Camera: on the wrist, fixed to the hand. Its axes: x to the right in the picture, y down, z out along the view.
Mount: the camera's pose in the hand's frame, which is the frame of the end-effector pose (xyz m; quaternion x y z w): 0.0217 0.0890 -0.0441 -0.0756 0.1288 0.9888 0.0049
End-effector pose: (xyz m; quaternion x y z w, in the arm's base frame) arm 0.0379 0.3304 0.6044 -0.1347 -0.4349 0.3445 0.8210
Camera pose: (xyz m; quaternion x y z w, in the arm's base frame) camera 0.0419 0.4133 0.5457 0.5371 -0.2108 -0.7632 0.2908
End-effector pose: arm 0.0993 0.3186 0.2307 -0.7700 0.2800 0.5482 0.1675
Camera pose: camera 0.0829 0.2183 0.2298 -0.1898 -0.7429 -0.0903 0.6355
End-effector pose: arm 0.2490 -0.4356 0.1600 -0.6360 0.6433 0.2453 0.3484
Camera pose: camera 0.1561 -0.4768 0.1602 -0.5751 -0.6584 -0.3124 0.3718
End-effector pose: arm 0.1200 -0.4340 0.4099 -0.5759 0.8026 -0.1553 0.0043
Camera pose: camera 0.0223 -0.4176 0.4330 0.8105 0.5857 -0.0100 0.0067
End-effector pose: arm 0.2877 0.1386 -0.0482 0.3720 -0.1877 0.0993 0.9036
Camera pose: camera 0.2907 0.2334 -0.0115 0.2649 0.2599 -0.9277 0.0415
